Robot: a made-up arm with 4 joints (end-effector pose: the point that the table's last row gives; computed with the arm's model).
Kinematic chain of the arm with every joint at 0, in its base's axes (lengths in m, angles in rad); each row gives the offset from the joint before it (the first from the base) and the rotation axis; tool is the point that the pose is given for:
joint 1: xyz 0 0 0.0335 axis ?
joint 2: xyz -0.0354 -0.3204 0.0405 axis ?
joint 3: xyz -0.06 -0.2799 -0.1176 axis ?
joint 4: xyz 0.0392 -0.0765 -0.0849 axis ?
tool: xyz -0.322 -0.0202 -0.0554
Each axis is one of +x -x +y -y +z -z.
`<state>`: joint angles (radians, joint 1 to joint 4).
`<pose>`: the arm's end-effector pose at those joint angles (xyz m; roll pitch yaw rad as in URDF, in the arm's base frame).
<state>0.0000 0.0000 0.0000 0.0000</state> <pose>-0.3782 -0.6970 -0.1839 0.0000 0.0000 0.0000</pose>
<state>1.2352 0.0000 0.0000 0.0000</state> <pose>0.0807 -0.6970 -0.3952 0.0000 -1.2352 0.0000</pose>
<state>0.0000 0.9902 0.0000 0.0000</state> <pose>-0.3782 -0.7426 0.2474 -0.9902 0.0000 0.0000</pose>
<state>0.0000 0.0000 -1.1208 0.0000</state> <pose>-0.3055 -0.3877 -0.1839 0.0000 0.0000 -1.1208</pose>
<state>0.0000 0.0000 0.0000 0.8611</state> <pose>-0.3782 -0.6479 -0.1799 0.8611 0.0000 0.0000</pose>
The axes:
joint 1: -y
joint 2: -x
joint 3: +z
joint 4: +x

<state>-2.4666 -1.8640 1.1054 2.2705</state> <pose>-0.1072 0.0108 0.4930 3.0500 1.2480 -0.9512</pose>
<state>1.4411 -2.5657 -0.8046 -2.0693</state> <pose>-0.1359 -0.1032 -0.3267 -0.3573 -0.6904 0.9008</pose>
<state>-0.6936 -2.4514 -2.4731 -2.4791</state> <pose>0.1379 -0.2038 0.0932 1.5836 -0.1996 2.6322</pose>
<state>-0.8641 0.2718 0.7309 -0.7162</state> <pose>-0.1664 -0.9258 0.1813 -0.1727 0.7513 1.0757</pose>
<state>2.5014 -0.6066 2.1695 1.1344</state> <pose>0.1895 -0.5869 0.4431 -1.6635 0.7957 1.3244</pose>
